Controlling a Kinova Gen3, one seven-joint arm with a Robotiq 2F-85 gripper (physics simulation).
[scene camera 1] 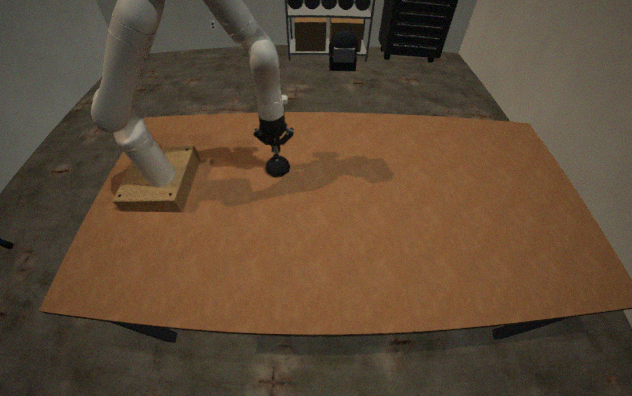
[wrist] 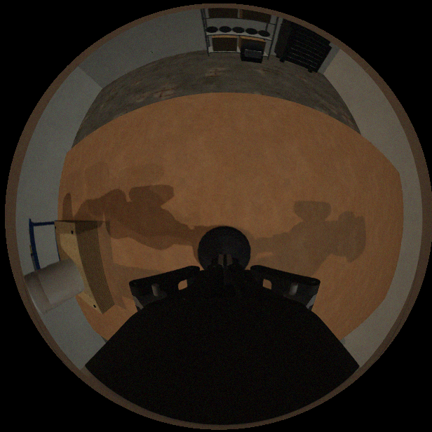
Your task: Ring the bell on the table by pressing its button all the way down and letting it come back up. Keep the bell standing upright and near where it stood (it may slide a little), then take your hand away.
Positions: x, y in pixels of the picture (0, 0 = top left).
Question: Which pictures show my gripper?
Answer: Scene camera 1 and the wrist view: all of them.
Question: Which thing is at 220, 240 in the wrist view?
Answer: A bell.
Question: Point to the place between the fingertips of my gripper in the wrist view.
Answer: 224, 261
